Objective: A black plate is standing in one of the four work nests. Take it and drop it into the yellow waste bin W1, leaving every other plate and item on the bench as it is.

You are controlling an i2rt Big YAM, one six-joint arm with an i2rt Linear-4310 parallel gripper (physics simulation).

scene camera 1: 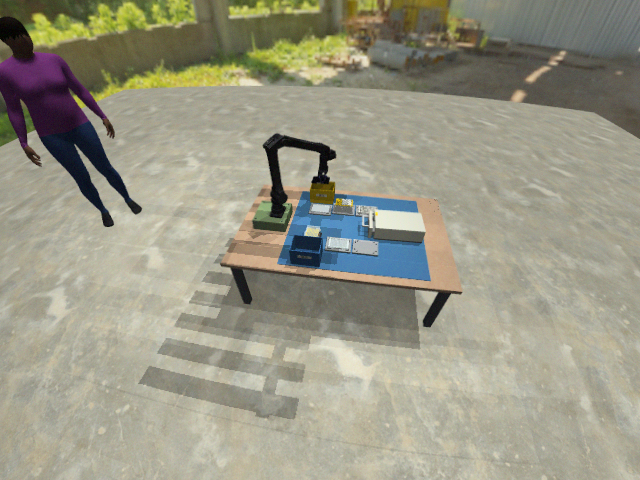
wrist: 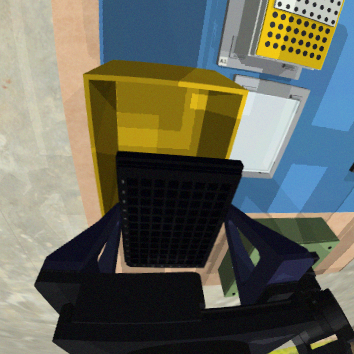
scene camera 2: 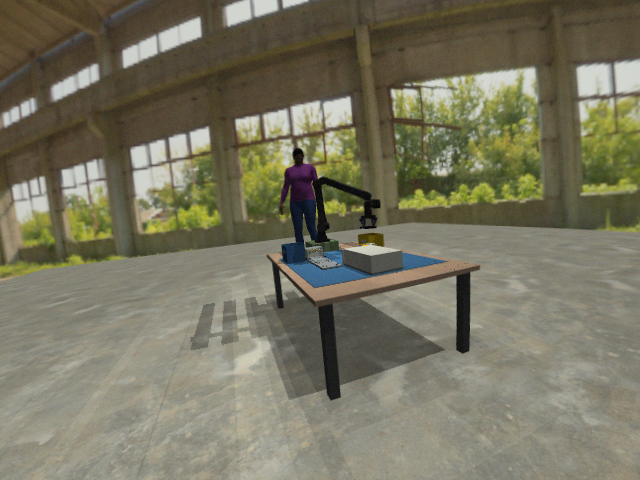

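Pixels of known places: gripper, fingertip midpoint: [scene camera 1: 322,180] [wrist: 173,207] [scene camera 2: 368,228]; arm's base, link origin: [scene camera 1: 278,212] [scene camera 2: 322,241].
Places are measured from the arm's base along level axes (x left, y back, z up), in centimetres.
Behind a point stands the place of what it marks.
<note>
My gripper [wrist: 173,207] @[x 31.8, y -26.1, z 9.4 cm] [scene camera 1: 321,180] @[x 31.8, y -26.1, z 9.4 cm] [scene camera 2: 368,226] @[x 31.8, y -26.1, z 9.4 cm] is shut on the black plate [wrist: 175,215] @[x 31.8, y -26.3, z 10.5 cm], with one finger on each of its sides. The plate is roughly level, with its grid of wells facing the wrist camera. The yellow waste bin [scene camera 1: 322,195] @[x 26.2, y -26.9, z -0.2 cm] [scene camera 2: 371,239] @[x 29.0, y -35.0, z 1.3 cm] [wrist: 165,82] @[x 33.4, y -34.5, z 4.3 cm] stands at the back edge of the bench. In the wrist view the plate covers the near part of the bin's opening. In scene camera 2 the gripper hangs above the bin. The bin's inner floor shows beyond the plate. The bin's label is too small to read.
A nest with a white surface [wrist: 265,132] @[x 16.9, y -28.0, z -5.7 cm] [scene camera 1: 320,209] @[x 15.9, y -27.3, z -5.7 cm] stands close beside the bin. A yellow perforated rack [wrist: 295,37] @[x 21.0, y -40.5, z -0.5 cm] [scene camera 1: 344,202] @[x 20.2, y -44.4, z -0.1 cm] stands beyond it. A dark blue bin [scene camera 1: 306,251] @[x -26.3, y -26.4, z -7.5 cm] [scene camera 2: 293,252] @[x -32.4, y -36.8, z -0.3 cm], a large pale box [scene camera 1: 398,225] @[x -1.6, y -82.7, z 2.5 cm] [scene camera 2: 372,258] @[x -3.7, y -100.3, z 1.0 cm] and the green arm base [scene camera 1: 272,217] @[x -6.5, y 2.0, z 0.2 cm] are also on the bench.
</note>
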